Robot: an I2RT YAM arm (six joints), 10 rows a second.
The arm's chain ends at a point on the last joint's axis. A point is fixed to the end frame.
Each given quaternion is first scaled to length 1.
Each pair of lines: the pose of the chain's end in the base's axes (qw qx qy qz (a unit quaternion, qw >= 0); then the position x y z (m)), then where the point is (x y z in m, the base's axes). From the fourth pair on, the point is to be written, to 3 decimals.
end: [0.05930 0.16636 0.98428 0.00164 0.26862 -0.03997 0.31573]
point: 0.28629 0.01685 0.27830
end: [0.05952 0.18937 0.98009 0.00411 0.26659 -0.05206 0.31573]
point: 0.28695 0.00416 0.27876
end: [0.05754 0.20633 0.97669 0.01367 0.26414 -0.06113 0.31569]
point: 0.28637 -0.00484 0.27993
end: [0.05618 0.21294 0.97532 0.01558 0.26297 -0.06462 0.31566]
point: 0.286 -0.008 0.280
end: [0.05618 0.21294 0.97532 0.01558 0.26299 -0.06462 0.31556]
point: 0.286 -0.008 0.280
